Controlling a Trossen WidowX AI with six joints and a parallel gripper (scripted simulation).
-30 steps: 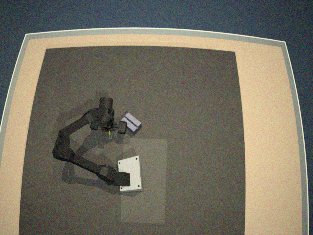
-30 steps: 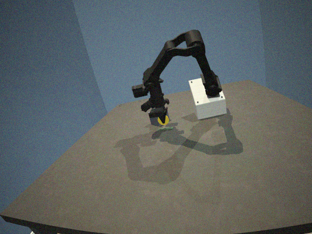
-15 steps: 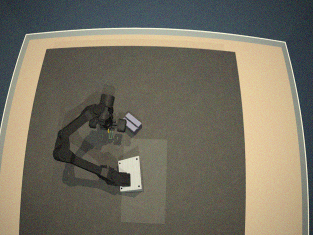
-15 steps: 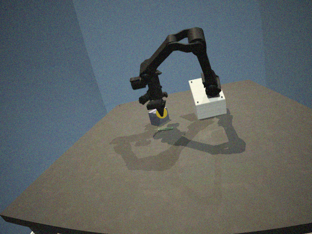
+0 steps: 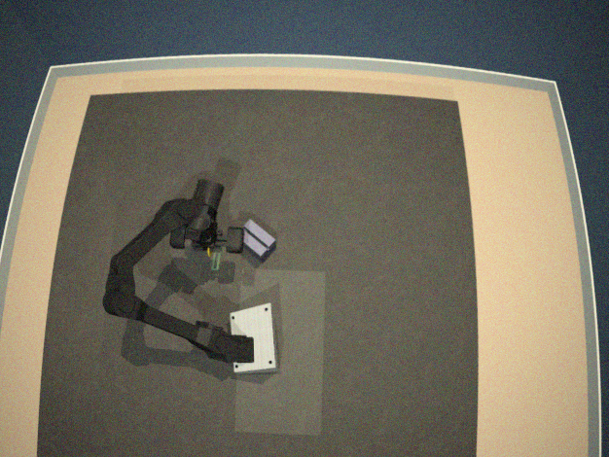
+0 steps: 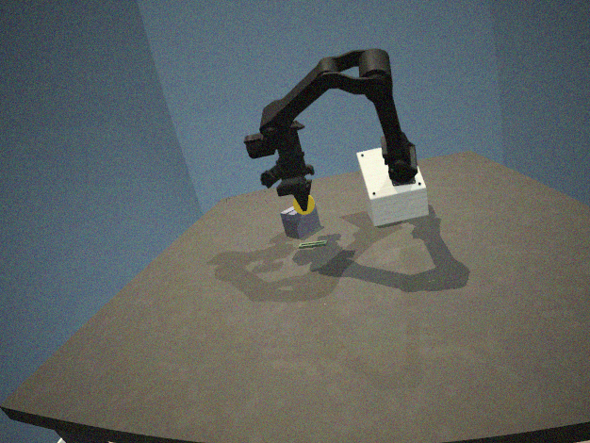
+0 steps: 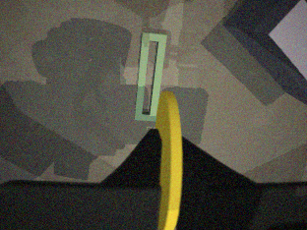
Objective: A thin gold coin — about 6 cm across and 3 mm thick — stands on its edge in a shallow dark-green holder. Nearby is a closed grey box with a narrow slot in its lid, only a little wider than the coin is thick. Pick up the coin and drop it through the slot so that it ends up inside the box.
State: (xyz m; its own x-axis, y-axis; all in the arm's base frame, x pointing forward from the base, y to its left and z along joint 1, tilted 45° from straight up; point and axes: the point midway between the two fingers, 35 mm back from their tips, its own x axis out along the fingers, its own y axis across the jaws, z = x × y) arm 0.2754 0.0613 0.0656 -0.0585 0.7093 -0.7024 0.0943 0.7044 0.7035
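My gripper tip is now 20 mm below the gold coin.
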